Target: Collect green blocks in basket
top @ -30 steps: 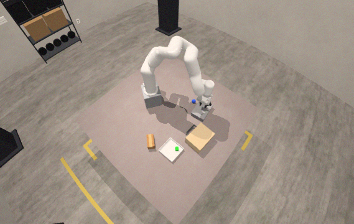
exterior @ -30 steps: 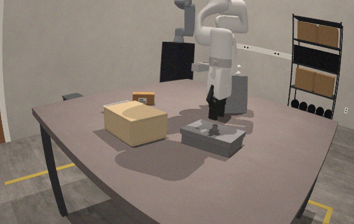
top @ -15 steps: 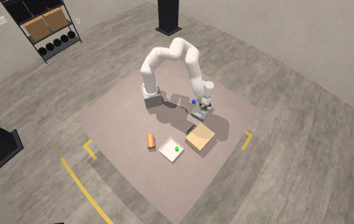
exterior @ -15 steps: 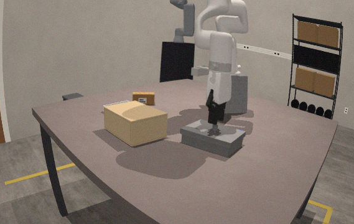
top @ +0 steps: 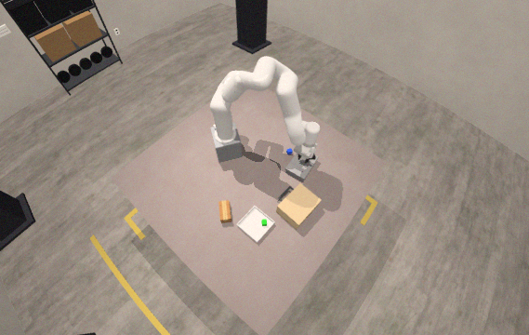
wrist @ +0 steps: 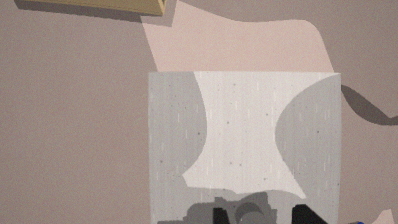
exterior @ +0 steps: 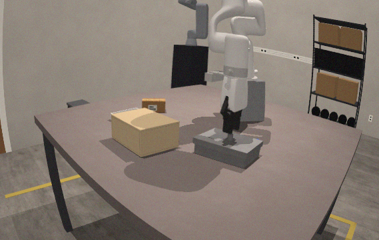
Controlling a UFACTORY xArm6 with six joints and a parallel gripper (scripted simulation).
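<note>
The grey metal lid is 50 mm below my hand. Also, from my hand: metal box: 70 mm below; then light wooden cabinet: 150 mm ahead, 240 mm to the right, 60 mm below; then blue block: 120 mm behind, 40 mm to the left, 90 mm below.
</note>
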